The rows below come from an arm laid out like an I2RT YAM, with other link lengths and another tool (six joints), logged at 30 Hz.
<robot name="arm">
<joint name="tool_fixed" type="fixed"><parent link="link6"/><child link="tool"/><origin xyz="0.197 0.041 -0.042" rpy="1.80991 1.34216 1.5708"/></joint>
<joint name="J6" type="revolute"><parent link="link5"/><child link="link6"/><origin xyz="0.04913 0 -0.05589"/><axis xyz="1 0 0"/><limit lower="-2.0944" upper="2.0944"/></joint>
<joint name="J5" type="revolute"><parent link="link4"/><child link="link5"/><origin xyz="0.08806 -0.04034 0.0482"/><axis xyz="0 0 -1"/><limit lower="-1.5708" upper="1.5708"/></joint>
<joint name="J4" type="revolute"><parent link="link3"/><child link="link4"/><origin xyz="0.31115 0.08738 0.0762"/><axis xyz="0 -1 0"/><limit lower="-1.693" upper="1.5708"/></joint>
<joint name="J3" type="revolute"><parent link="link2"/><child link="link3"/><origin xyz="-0.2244 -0.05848 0"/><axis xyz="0 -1 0"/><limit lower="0" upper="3.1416"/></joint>
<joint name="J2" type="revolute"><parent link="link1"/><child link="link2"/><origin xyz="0.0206 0.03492 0.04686"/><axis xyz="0 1 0"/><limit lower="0" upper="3.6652"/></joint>
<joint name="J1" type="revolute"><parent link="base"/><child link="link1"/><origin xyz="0 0 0.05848"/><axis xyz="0 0 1"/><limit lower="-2.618" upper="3.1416"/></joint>
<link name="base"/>
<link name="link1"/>
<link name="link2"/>
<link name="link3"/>
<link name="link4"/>
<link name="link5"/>
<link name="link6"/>
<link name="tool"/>
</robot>
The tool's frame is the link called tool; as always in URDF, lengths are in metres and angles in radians.
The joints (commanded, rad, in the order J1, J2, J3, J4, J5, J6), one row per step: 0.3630 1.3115 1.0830 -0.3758 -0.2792 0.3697; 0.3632 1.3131 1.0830 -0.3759 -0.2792 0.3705; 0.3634 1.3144 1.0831 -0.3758 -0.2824 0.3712; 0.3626 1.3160 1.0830 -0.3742 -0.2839 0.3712; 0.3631 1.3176 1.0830 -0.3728 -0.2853 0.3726; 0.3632 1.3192 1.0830 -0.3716 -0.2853 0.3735; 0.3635 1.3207 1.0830 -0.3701 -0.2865 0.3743; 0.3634 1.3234 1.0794 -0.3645 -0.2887 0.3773; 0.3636 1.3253 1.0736 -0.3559 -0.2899 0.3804; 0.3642 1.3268 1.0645 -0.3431 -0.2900 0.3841; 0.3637 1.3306 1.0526 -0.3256 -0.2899 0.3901; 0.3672 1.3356 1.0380 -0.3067 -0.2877 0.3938; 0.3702 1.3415 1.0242 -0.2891 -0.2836 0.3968; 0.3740 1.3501 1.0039 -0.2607 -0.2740 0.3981; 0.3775 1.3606 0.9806 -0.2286 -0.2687 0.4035; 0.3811 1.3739 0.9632 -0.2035 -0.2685 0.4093; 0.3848 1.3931 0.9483 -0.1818 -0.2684 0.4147
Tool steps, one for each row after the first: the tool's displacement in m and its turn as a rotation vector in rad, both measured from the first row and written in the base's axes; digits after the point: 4 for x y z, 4 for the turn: 0.0000 0.0001 -0.0008 -0.0001 0.0020 -0.0002; -0.0006 0.0008 -0.0011 0.0017 0.0041 0.0022; -0.0003 0.0008 -0.0015 0.0024 0.0045 0.0026; -0.0004 0.0014 -0.0018 0.0040 0.0057 0.0035; -0.0001 0.0016 -0.0023 0.0044 0.0066 0.0031; -0.0001 0.0021 -0.0025 0.0056 0.0072 0.0040; 0.0000 0.0027 -0.0043 0.0084 0.0100 0.0040; 0.0003 0.0033 -0.0062 0.0113 0.0111 0.0035; 0.0008 0.0039 -0.0088 0.0145 0.0110 0.0022; 0.0021 0.0042 -0.0129 0.0190 0.0126 -0.0016; 0.0020 0.0057 -0.0191 0.0199 0.0148 -0.0020; 0.0022 0.0066 -0.0257 0.0189 0.0176 -0.0040; 0.0035 0.0070 -0.0352 0.0145 0.0167 -0.0088; 0.0039 0.0080 -0.0459 0.0145 0.0200 -0.0127; 0.0031 0.0098 -0.0561 0.0159 0.0283 -0.0125; 0.0017 0.0115 -0.0687 0.0145 0.0427 -0.0120
